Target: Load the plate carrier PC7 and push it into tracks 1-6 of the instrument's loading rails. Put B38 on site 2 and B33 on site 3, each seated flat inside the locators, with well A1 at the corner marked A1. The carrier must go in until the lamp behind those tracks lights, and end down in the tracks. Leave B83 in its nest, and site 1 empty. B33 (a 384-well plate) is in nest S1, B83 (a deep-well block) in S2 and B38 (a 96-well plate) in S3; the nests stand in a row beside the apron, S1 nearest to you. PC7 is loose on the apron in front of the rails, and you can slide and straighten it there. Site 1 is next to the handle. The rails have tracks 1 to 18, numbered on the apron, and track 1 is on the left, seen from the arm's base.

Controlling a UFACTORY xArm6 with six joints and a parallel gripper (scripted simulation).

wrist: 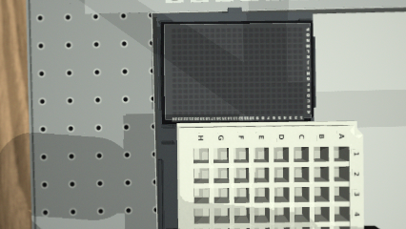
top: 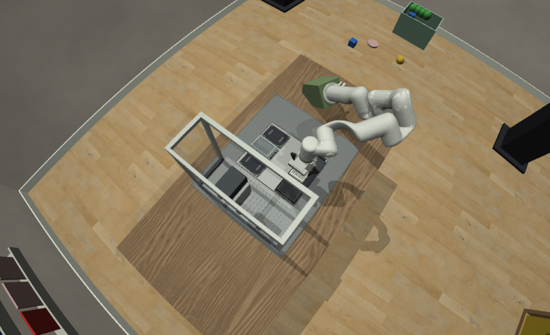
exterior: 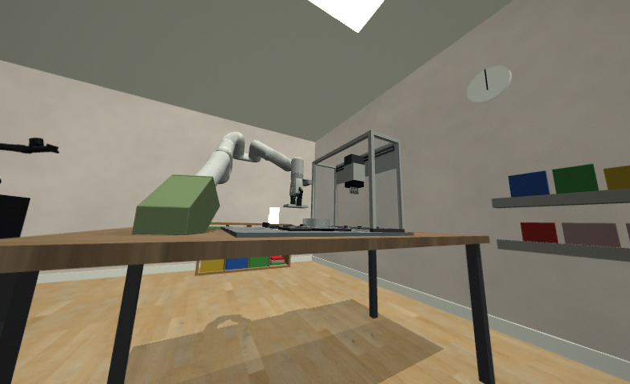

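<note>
The white 96-well plate is 10 mm below my hand. The rest, counted from my hand: deep-well block: 10 mm ahead, 270 mm to the right, 110 mm below; then dark 384-well plate: 100 mm ahead, 10 mm to the left, 120 mm below; then dark plate carrier: 10 mm behind, 120 mm below.
</note>
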